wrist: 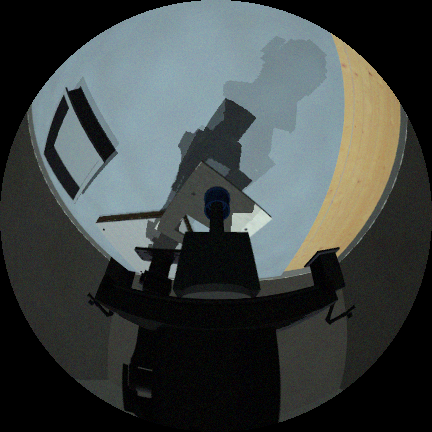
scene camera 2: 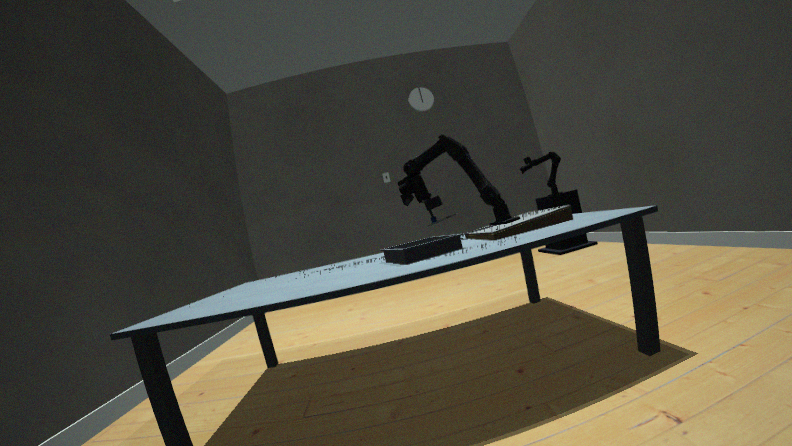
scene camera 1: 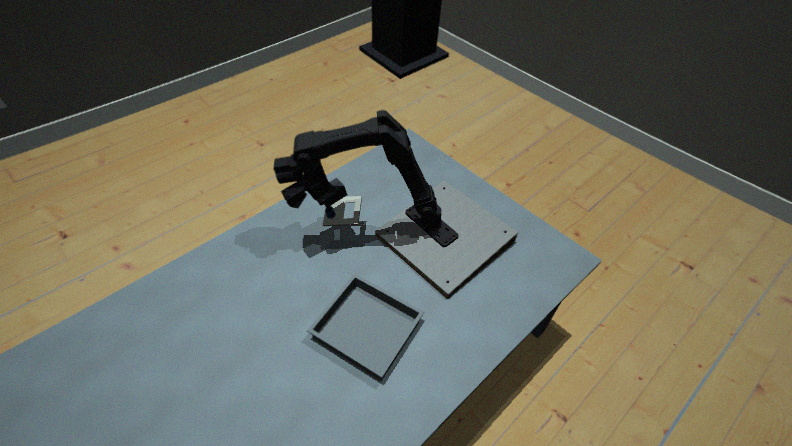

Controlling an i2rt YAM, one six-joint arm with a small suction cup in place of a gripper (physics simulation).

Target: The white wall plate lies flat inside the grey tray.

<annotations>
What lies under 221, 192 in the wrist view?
My suction cup.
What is my suction cup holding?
A white wall plate.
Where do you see a grey tray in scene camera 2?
At 411, 252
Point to a grey tray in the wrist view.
75, 147
</annotations>
